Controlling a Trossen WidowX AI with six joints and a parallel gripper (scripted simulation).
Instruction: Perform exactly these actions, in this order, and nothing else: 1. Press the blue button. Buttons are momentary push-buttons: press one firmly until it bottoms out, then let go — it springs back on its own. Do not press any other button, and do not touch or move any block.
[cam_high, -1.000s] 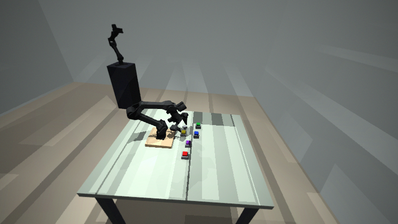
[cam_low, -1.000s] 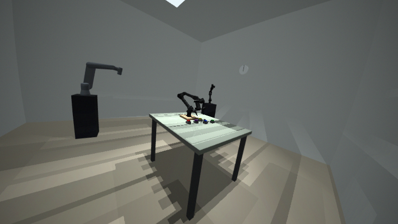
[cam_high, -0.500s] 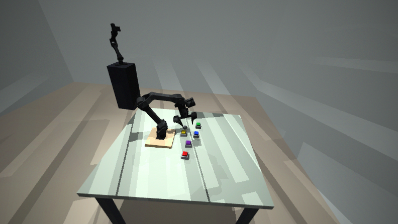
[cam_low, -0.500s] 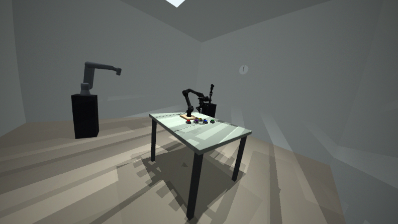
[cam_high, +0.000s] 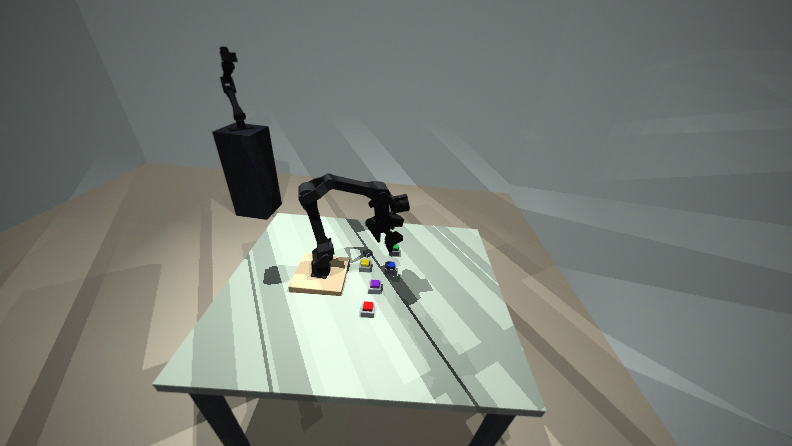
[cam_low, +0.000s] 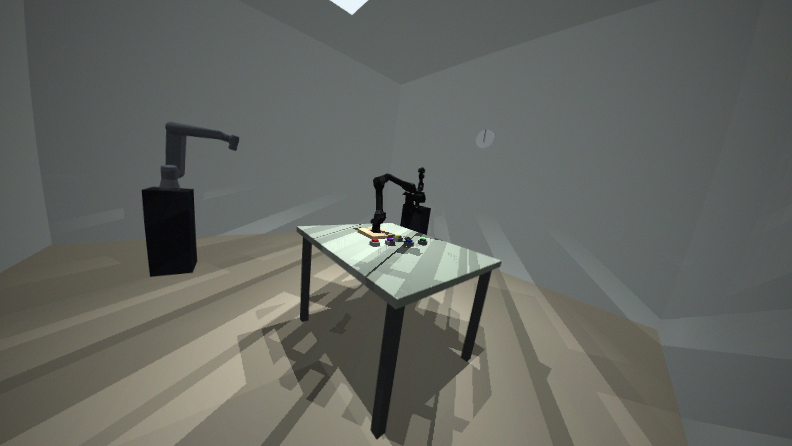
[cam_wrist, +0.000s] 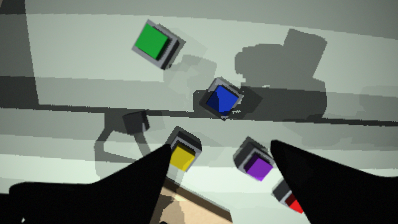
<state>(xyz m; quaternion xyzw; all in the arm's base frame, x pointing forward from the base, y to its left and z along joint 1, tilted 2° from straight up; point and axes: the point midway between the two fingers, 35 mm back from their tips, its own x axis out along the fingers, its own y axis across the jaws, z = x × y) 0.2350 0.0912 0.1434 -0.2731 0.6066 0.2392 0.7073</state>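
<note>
Right now the blue button is 90 mm below my gripper tip and 30 mm ahead of it. The rest, counted from my gripper tip: yellow button 90 mm below, 80 mm behind, 10 mm to the right; then purple button 120 mm to the right, 90 mm below, 10 mm behind; then green button 130 mm to the left, 90 mm below, 30 mm ahead.
</note>
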